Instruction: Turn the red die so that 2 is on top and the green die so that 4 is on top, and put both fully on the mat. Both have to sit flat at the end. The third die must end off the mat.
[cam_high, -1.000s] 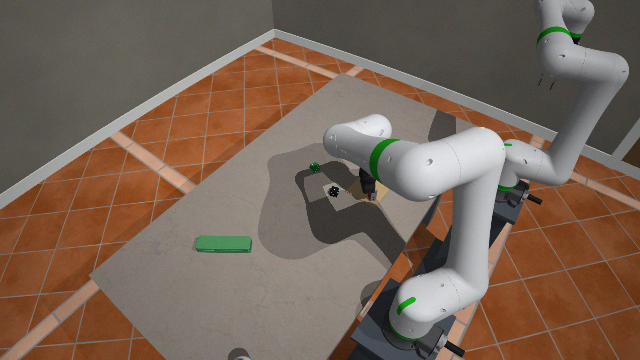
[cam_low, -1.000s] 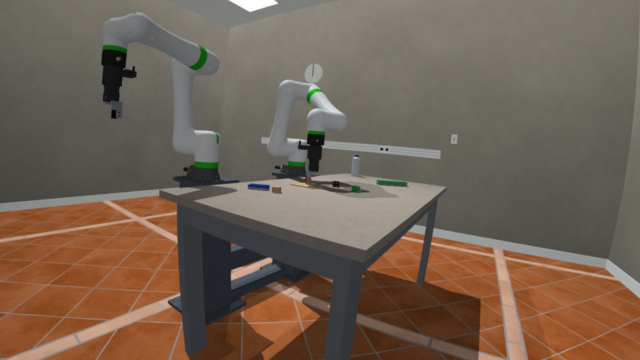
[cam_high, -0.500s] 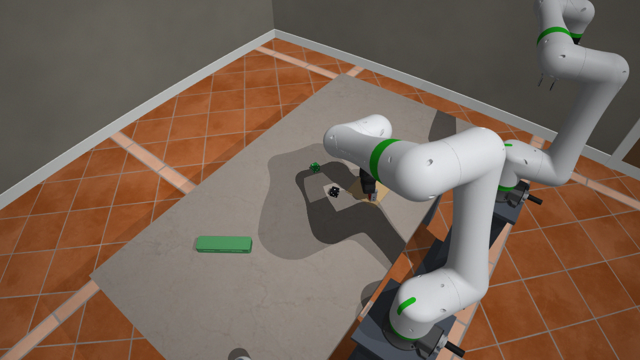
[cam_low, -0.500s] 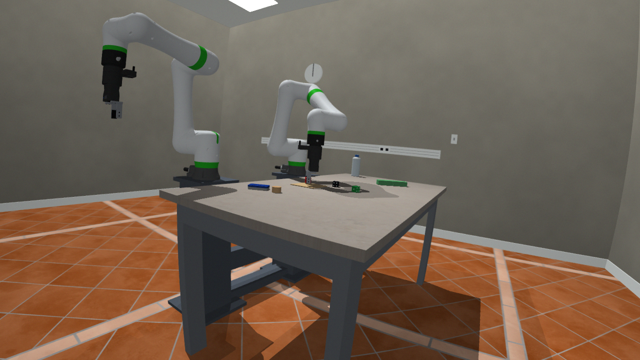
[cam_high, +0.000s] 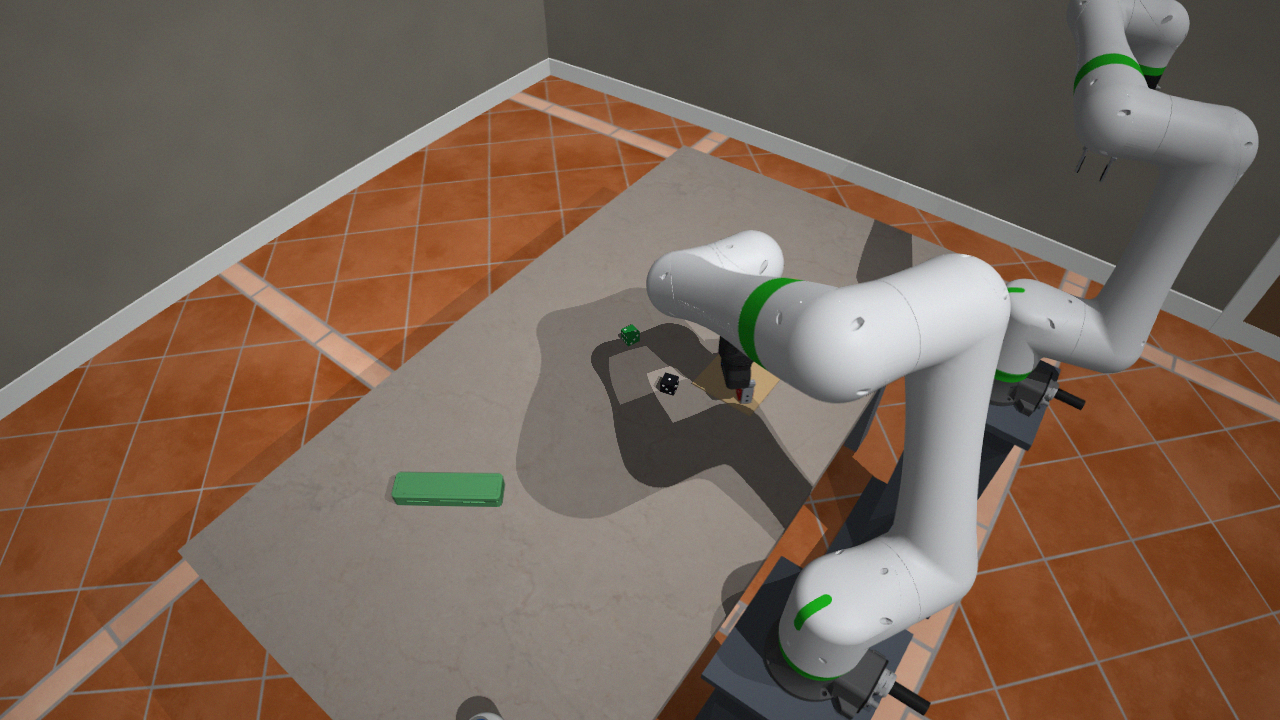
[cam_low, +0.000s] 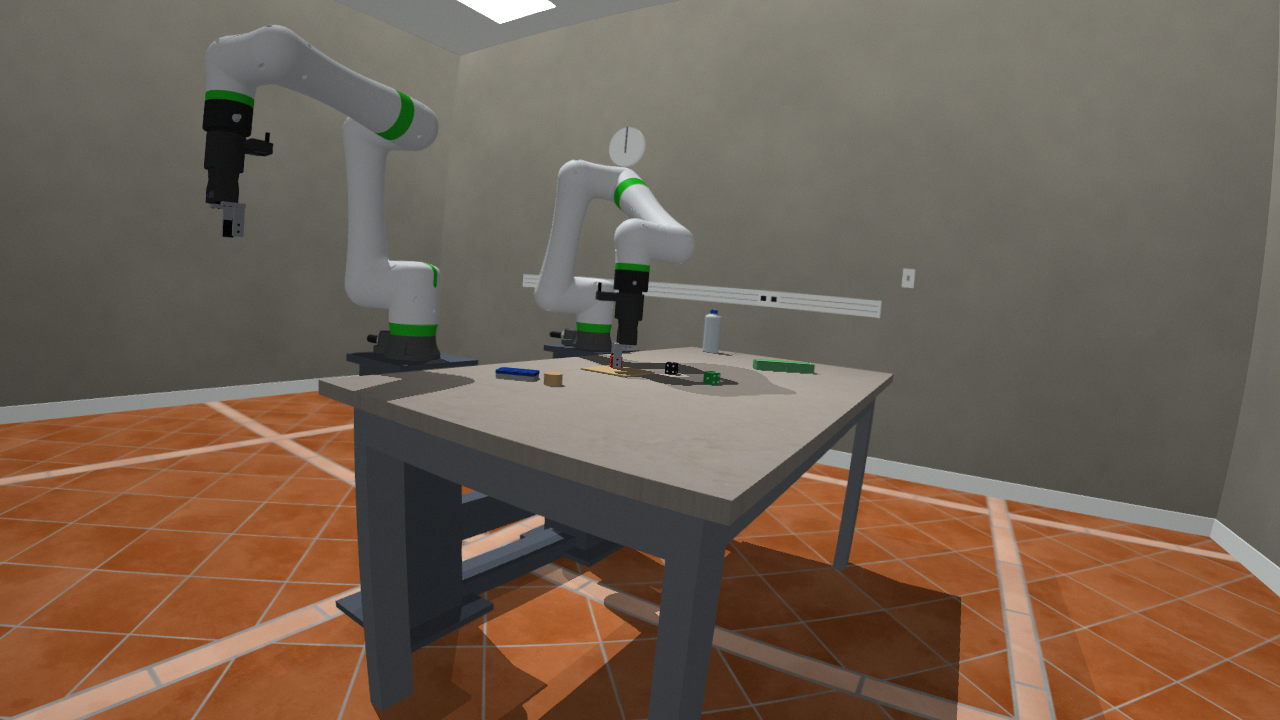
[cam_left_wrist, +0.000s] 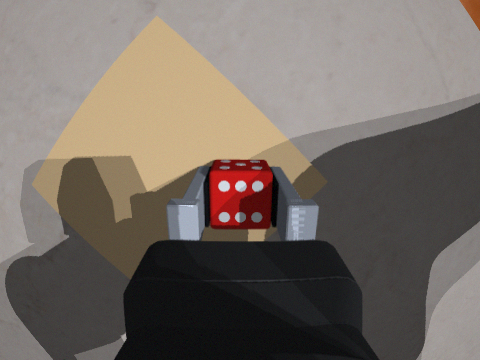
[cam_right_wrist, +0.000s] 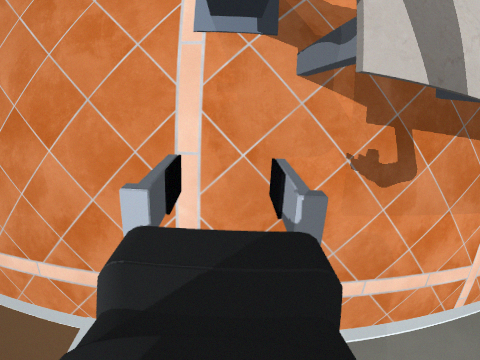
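Observation:
The red die is right at my left hand. Also, from my left hand: tan mat (3 cm to the right, 3 cm ahead, 2 cm below); green die (28 cm ahead, 3 cm to the left, 1 cm below); black die (13 cm ahead, 8 cm to the left, 1 cm below).

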